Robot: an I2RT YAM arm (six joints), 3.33 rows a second.
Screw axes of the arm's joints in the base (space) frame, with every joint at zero. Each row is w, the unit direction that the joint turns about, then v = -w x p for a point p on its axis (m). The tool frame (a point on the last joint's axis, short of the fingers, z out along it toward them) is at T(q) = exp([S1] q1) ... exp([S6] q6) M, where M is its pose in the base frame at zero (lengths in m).
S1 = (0, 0, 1, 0, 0, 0)
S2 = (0, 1, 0, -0.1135, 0, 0.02)
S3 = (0, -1, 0, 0.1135, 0, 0.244)
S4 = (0, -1, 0, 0.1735, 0, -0.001)
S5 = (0, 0, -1, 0, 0.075, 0)
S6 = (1, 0, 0, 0, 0.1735, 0)
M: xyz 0.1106 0 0.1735 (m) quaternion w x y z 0.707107 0 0.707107 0
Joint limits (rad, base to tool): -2.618..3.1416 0..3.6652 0..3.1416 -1.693..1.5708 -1.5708..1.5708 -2.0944..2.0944
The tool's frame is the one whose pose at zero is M.
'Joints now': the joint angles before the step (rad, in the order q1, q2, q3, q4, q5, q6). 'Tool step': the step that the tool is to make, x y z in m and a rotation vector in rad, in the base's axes. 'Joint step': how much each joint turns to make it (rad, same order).
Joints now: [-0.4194 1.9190 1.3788 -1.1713 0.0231 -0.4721]
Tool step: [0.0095 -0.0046 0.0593 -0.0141 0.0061 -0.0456]
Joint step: [-0.0001 -0.0005 0.2387 -0.2404 0.0088 0.0473]
